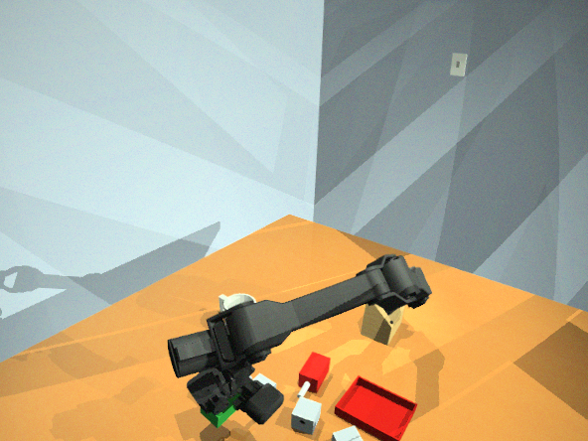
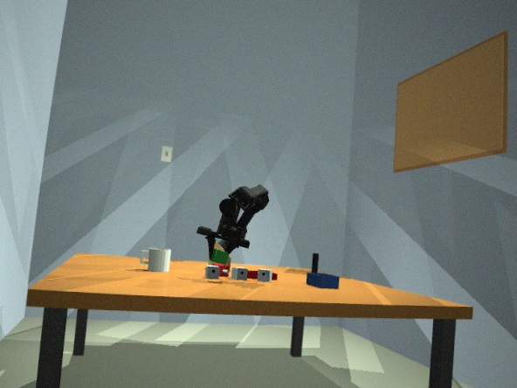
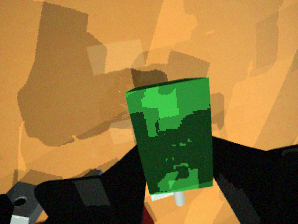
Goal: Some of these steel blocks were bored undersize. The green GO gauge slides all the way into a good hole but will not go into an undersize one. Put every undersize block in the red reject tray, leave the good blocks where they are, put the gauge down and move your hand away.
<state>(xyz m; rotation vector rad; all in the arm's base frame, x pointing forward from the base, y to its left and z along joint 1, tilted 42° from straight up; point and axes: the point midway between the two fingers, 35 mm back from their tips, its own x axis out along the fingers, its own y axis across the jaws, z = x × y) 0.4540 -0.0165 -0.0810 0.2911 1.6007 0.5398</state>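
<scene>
The steel block is 110 mm to the left of my gripper tip, 100 mm behind it and 50 mm below it. Round my gripper tip: green GO gauge (20 mm above, 10 mm behind); then red-handled gauge (180 mm behind, 50 mm to the left, 50 mm below); then white mug (210 mm to the right, 200 mm behind, 40 mm below).
</scene>
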